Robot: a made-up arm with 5 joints. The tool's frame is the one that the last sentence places.
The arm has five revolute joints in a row. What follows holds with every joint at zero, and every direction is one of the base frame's. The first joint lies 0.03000 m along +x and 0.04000 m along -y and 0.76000 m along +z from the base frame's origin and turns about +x. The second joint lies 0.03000 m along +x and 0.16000 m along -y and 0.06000 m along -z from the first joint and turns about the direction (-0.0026, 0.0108, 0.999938). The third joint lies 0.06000 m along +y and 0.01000 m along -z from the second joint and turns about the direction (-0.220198, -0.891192, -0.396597). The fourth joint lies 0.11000 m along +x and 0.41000 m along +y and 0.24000 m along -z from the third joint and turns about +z. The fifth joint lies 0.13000 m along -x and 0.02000 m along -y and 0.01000 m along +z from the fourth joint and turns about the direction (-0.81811, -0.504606, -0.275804). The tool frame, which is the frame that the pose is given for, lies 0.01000 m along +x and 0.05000 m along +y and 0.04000 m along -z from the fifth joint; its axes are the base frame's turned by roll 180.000, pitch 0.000 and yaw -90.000 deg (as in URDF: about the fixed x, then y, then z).
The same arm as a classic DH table. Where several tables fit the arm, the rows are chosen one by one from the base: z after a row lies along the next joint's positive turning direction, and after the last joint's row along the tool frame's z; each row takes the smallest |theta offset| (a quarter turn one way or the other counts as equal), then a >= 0, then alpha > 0; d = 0 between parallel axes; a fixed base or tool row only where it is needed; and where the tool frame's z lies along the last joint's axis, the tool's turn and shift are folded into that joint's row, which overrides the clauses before.
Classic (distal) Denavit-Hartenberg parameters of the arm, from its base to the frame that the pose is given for. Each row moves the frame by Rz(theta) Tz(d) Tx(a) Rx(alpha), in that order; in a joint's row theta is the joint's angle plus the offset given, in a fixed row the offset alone. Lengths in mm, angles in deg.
base (fixed): d 760.0, theta0 -90.00, a 40.0, alpha -90.00
joint 1: d 59.8, theta0 -0.62, a 159.3, alpha 90.15
joint 2: d -97.0, theta0 75.99, a -14.6, alpha 113.93
joint 3: d -526.1, theta0 -0.32, a 8.4, alpha -113.37
joint 4: d -378.6, theta0 -44.46, a -51.2, alpha 106.01
joint 5: d 89.9, theta0 0.00, a -37.3, alpha 73.99
tool (fixed): d 50.0, theta0 31.67, a 0.0, alpha 0.00

